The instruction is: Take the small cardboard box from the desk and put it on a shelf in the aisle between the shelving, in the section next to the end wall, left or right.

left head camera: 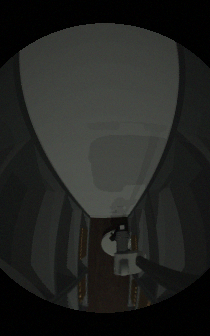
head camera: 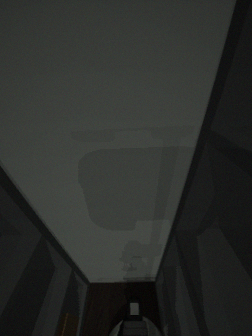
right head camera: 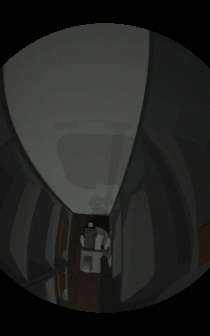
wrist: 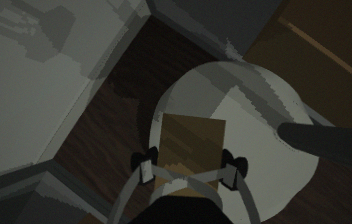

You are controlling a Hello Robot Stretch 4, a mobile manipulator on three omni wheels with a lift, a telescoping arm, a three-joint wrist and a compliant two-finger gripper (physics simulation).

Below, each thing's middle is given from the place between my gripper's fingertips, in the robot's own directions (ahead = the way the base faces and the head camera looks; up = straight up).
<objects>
Right now my hand is 1 cm to the left of the small cardboard box (wrist: 189, 145) and 2 cm below it.
</objects>
